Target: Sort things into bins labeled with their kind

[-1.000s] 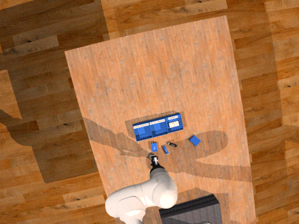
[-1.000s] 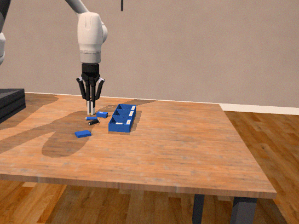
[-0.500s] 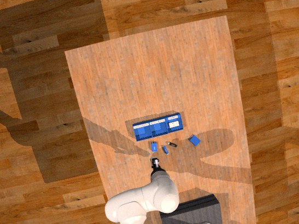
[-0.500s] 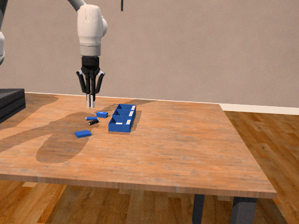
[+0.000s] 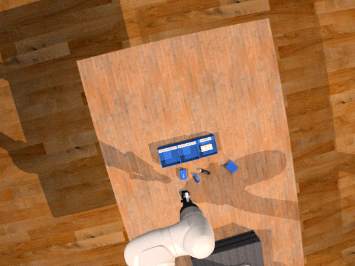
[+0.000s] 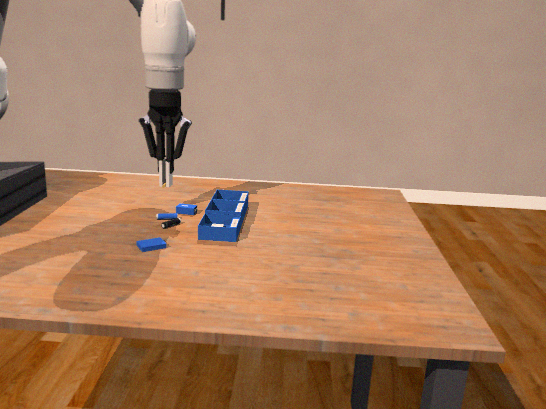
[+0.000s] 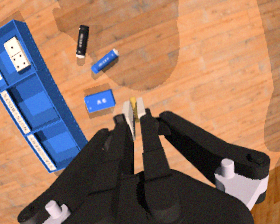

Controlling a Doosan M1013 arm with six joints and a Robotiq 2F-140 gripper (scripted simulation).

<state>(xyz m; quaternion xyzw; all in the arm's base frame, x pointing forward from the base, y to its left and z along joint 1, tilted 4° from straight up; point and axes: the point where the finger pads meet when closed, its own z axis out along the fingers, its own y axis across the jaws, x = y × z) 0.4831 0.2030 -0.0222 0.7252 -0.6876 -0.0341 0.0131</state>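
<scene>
Right now my hand is 17 cm short of the blue three-compartment bin row, 7 cm above it and 4 cm to the left of it. Also, from my hand: blue cylinder (9 cm below, 7 cm to the right, 3 cm ahead); blue rectangular battery (8 cm below, 7 cm ahead, 1 cm to the right); small yellow piece (3 cm below, 1 cm to the left).
</scene>
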